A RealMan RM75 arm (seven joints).
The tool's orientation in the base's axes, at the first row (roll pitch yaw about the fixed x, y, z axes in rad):
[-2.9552 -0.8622 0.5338]
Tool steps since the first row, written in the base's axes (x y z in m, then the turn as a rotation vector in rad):
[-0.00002 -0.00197 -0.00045 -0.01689 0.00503 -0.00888]
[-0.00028 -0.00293 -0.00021 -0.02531 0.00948 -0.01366]
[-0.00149 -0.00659 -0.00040 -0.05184 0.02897 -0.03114]
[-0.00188 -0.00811 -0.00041 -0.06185 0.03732 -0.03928]
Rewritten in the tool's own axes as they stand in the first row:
[-0.00101 0.00157 -0.00079 -0.01454 -0.01332 -0.00087]
[-0.00129 0.00212 -0.00160 -0.02141 -0.02141 -0.00002]
[-0.00332 0.00423 -0.00411 -0.04309 -0.05088 0.00712]
[-0.00405 0.00516 -0.00514 -0.05212 -0.06258 0.01135]

